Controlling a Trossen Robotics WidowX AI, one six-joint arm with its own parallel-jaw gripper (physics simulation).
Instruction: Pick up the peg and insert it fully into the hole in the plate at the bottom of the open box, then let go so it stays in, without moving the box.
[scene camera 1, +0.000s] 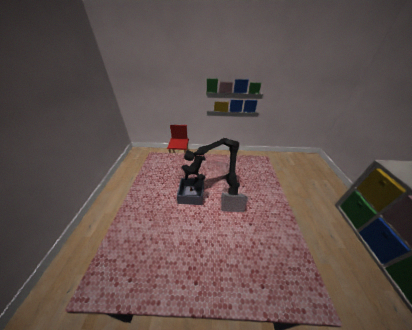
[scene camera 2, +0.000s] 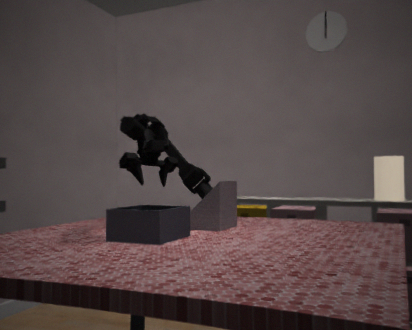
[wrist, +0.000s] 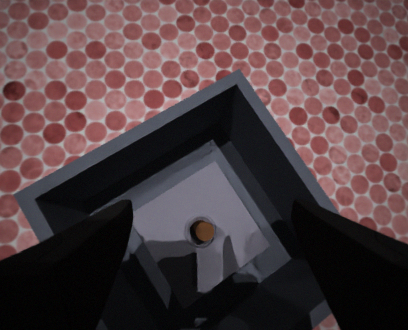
I see my gripper, a dark grey box and a pale plate.
My gripper shows as well in the wrist view.
